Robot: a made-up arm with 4 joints. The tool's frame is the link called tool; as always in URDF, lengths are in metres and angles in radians. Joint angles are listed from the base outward. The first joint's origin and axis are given. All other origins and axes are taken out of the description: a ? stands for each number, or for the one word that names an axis. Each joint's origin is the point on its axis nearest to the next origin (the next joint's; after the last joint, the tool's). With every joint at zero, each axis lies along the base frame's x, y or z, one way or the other. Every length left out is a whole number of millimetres.
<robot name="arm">
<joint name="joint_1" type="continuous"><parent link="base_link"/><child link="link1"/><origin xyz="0.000 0.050 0.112" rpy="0.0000 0.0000 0.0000"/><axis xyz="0 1 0"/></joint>
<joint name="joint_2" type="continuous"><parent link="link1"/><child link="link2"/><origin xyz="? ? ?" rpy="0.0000 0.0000 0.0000"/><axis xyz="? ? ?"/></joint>
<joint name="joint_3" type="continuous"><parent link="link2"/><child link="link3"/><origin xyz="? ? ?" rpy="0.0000 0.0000 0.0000"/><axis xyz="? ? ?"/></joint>
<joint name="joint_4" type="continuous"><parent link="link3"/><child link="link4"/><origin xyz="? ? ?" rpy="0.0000 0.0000 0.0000"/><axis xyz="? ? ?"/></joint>
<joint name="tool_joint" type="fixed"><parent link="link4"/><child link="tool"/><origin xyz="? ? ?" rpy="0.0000 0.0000 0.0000"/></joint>
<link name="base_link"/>
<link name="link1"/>
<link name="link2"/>
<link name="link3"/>
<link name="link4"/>
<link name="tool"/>
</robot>
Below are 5 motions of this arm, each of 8 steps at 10 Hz.
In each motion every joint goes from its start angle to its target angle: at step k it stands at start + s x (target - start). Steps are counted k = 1, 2, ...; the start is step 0. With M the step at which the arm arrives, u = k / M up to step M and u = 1 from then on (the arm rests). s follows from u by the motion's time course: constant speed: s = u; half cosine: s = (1 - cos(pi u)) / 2; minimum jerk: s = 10 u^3 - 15 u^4 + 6 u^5.
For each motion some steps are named. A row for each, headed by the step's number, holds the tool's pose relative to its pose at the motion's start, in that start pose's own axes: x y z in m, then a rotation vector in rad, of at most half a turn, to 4 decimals.
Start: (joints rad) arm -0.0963 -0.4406 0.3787 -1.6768
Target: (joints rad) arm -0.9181 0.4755 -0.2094 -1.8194
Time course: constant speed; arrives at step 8
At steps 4, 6, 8:
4: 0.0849 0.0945 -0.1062 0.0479 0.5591 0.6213
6: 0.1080 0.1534 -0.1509 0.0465 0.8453 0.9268
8: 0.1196 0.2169 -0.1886 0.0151 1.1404 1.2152

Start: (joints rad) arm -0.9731 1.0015 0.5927 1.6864
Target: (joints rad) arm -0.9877 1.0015 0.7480 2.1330
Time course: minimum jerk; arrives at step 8
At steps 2, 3, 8:
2: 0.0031 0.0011 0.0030 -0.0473 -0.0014 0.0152
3: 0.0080 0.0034 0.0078 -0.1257 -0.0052 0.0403
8: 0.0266 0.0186 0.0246 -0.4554 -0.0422 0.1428

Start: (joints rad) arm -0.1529 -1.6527 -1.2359 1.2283
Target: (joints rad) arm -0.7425 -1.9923 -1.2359 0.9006
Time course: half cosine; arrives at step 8
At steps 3, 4, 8:
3: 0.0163 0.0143 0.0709 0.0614 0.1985 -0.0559
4: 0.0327 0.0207 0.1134 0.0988 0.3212 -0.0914
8: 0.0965 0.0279 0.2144 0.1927 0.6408 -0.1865

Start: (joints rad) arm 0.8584 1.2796 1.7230 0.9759
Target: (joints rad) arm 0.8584 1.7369 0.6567 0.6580
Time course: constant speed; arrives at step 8
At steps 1, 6, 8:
1: -0.0259 0.0116 0.0075 -0.0173 -0.0729 -0.1117
6: -0.1299 0.1021 -0.0009 -0.1157 -0.5811 -0.5392
8: -0.1529 0.1407 -0.0267 -0.1573 -0.8396 -0.6361

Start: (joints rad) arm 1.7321 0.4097 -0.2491 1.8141
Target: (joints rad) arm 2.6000 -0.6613 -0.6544 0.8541
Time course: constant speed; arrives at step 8
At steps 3, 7, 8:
3: -0.0871 -0.0314 0.0039 0.2918 0.3874 0.1961
7: -0.1980 -0.1229 0.0248 0.3803 0.8439 0.3104
8: -0.2194 -0.1541 0.0320 0.3566 0.9242 0.3187

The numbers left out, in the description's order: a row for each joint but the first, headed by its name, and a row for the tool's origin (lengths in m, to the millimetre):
joint_2: xyz 0.039 0.000 -0.426, axis 0 0 1
joint_3: xyz 0.080 0.009 0.000, axis 0 1 0
joint_4: xyz -0.023 0.000 0.117, axis -1 0 0
tool: xyz 0.000 -0.074 0.034

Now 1 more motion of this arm.
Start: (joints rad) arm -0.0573 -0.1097 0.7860 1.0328
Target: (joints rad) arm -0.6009 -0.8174 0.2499 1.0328
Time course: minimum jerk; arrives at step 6
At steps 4, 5, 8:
4: -0.0902 -0.0944 -0.0125 0.4473 -0.0903 -0.8942
5: -0.1058 -0.0972 -0.0106 0.5543 -0.0931 -1.0805
8: -0.1086 -0.0973 -0.0098 0.5766 -0.0926 -1.1176

